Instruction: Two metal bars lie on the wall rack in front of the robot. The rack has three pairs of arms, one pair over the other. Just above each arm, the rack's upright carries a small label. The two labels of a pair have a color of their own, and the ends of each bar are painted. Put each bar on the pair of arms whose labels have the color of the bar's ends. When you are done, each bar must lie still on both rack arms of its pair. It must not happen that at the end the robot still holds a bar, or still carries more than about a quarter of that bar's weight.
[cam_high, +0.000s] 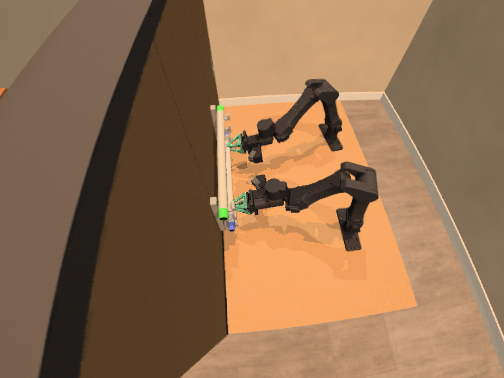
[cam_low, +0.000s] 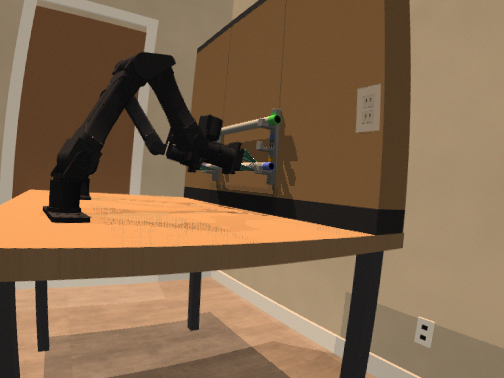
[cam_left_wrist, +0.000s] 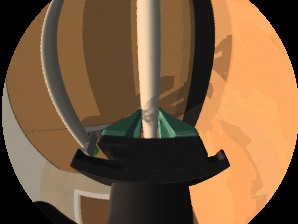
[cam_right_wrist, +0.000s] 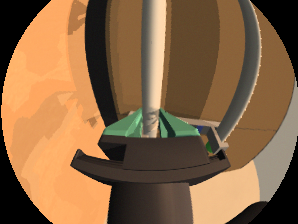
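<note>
Right now my right hand is 10 mm past the blue-ended bar and 150 mm to the right of it. Also, from my right hand: wall socket 100 mm ahead, 400 mm to the right, 140 mm above; then brown wall panel 100 mm ahead, 160 mm to the left, 270 mm above; then green-ended bar 160 mm to the left, 150 mm above.
Right now my left hand is 140 mm to the left of the blue-ended bar and 20 mm short of it. Also, from my left hand: wall socket (690 mm to the right, 140 mm above, 130 mm ahead); then brown wall panel (260 mm above, 130 mm to the right, 130 mm ahead); then green-ended bar (150 mm above, 140 mm to the right, 30 mm ahead).
</note>
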